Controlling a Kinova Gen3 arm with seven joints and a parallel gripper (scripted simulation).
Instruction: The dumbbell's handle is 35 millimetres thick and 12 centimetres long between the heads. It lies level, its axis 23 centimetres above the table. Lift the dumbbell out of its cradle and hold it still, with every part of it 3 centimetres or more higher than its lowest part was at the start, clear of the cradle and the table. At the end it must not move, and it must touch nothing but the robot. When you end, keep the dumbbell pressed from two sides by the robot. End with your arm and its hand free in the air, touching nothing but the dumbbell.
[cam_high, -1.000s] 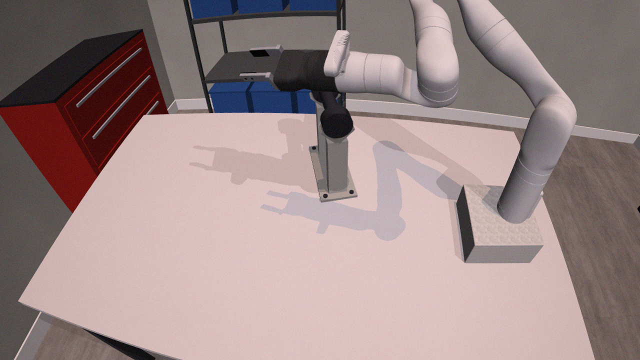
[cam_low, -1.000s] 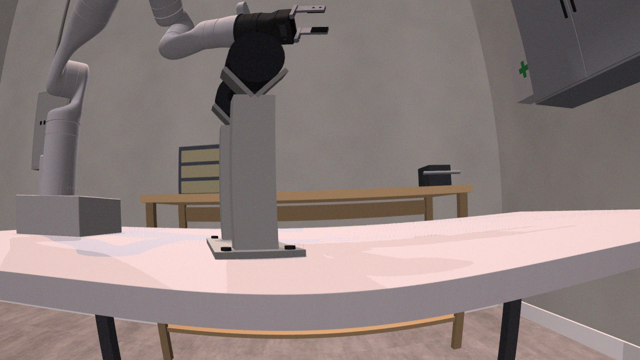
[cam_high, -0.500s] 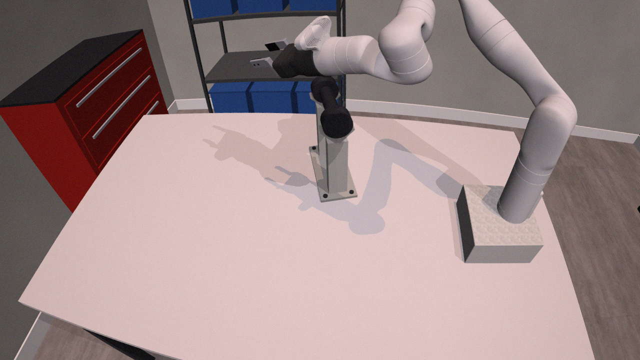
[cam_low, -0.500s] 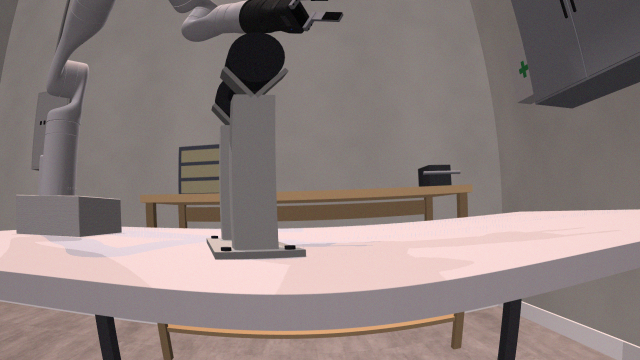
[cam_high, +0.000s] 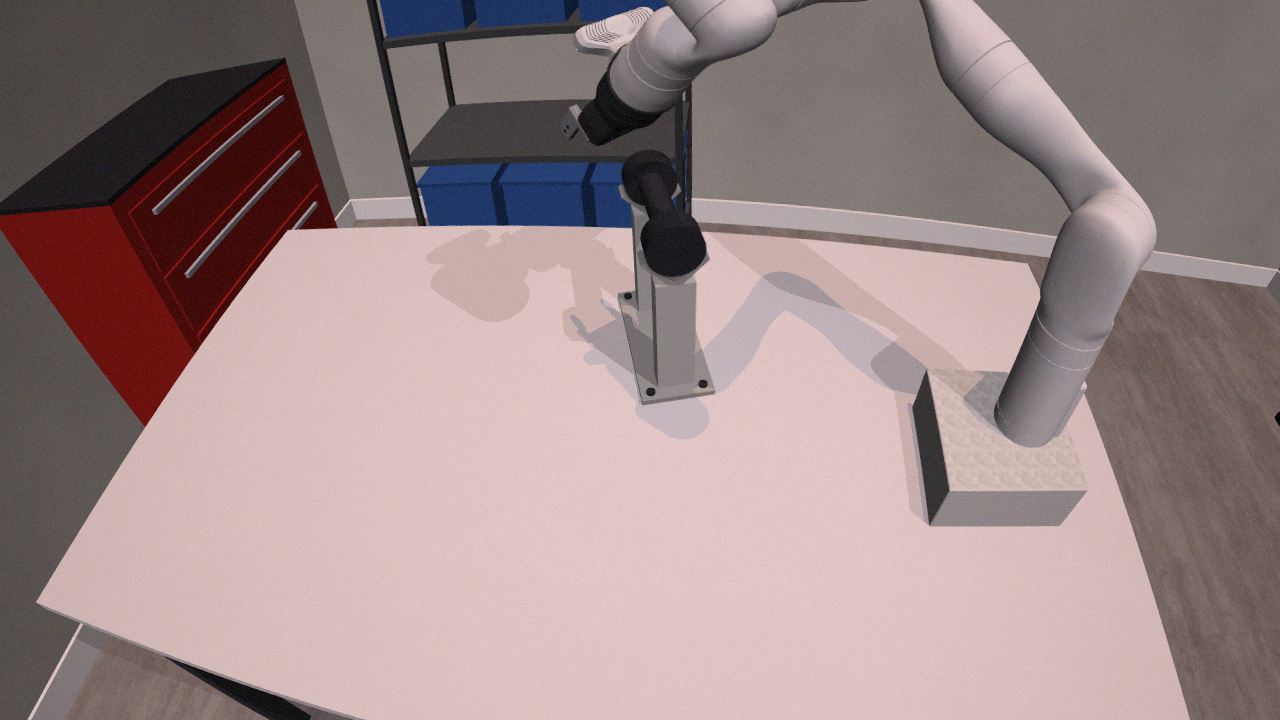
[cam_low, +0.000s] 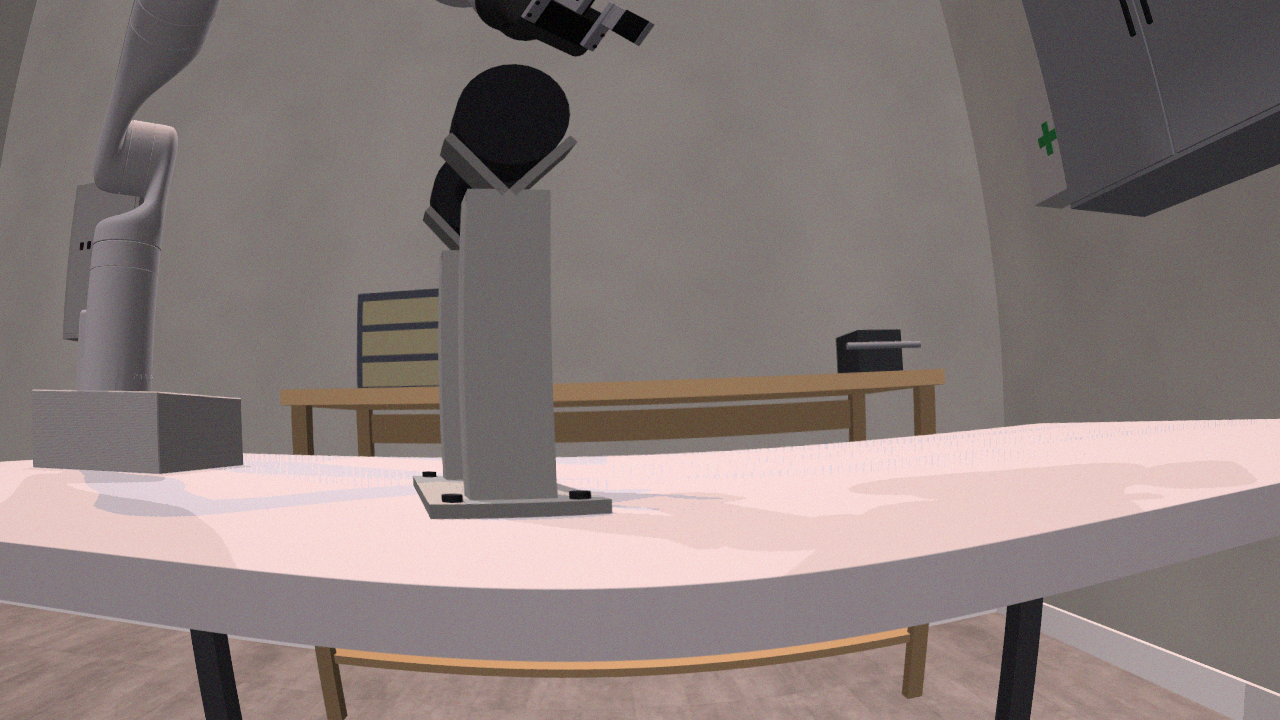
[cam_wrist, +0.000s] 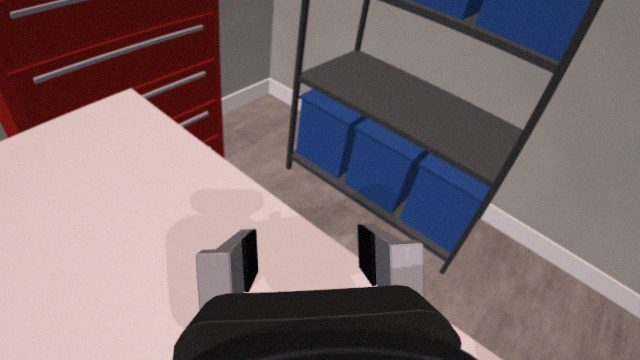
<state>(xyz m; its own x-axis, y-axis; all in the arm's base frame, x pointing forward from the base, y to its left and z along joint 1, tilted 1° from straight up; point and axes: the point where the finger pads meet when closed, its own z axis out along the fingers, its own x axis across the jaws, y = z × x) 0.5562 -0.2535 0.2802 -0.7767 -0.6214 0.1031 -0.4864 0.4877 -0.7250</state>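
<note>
The black dumbbell lies 12 cm below my hand, 8 cm behind it and 3 cm to the left of it. From my hand the other things lie so: grey cradle 25 cm below, 8 cm behind, 3 cm to the left.
</note>
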